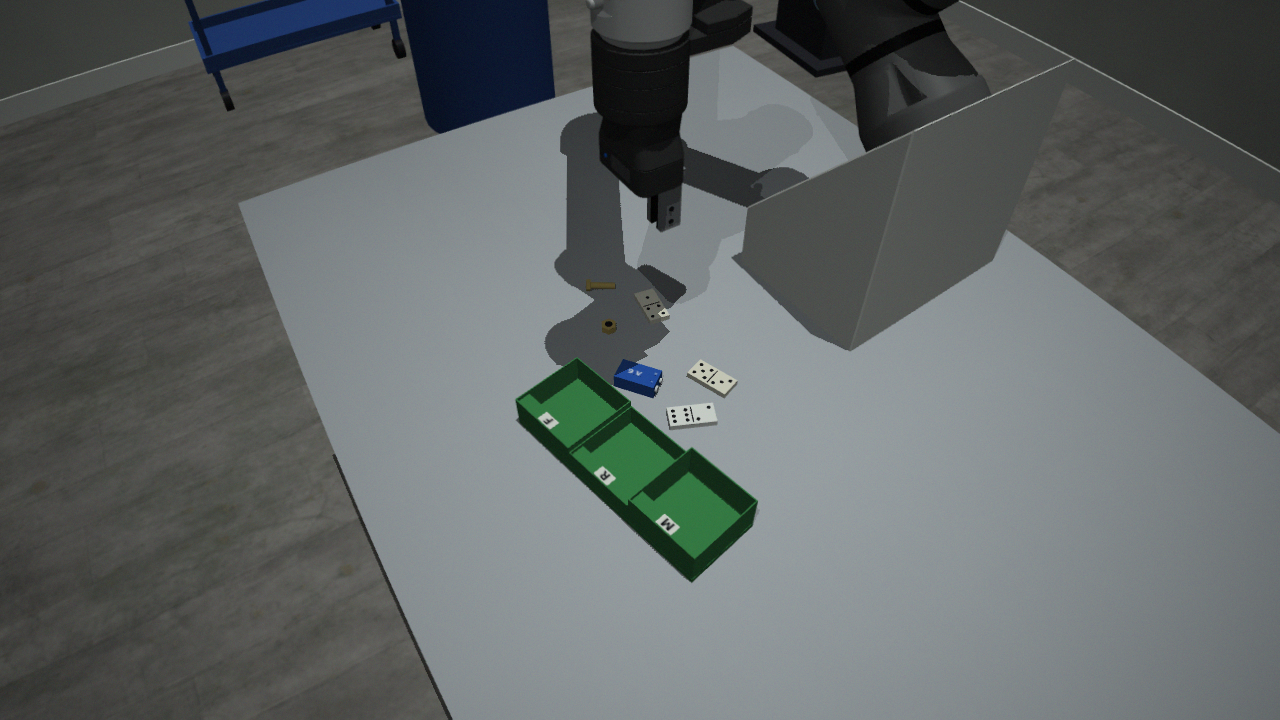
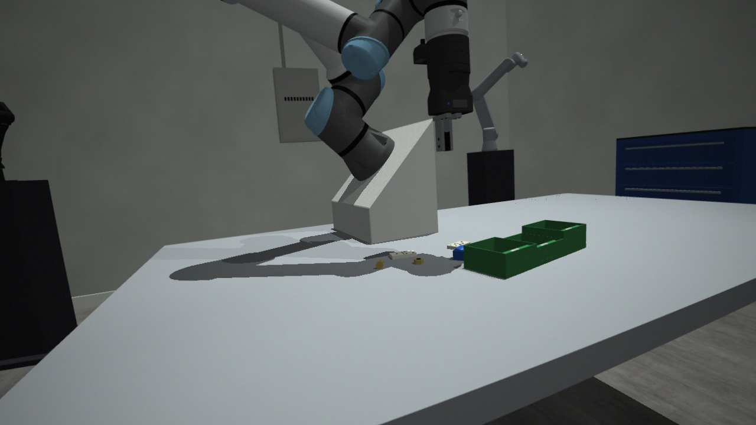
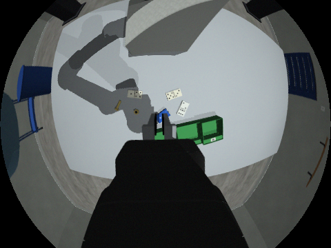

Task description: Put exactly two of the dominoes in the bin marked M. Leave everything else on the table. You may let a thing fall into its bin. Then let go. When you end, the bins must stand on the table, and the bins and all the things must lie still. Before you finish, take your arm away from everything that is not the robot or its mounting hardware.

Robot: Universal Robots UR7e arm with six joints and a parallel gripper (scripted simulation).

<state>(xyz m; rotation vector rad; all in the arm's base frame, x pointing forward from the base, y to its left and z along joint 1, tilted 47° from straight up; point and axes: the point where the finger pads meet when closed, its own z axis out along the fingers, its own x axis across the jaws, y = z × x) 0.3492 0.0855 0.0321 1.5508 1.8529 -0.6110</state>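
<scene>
Now: the green three-part bin 20 cm below my hand, 11 cm to the left of it and 9 cm ahead of it. Round my hand: brass nut 22 cm below, 8 cm to the right, 3 cm ahead; brass bolt 21 cm below, 15 cm to the right, 1 cm ahead; blue battery 21 cm below, 3 cm ahead, 2 cm to the left.
</scene>
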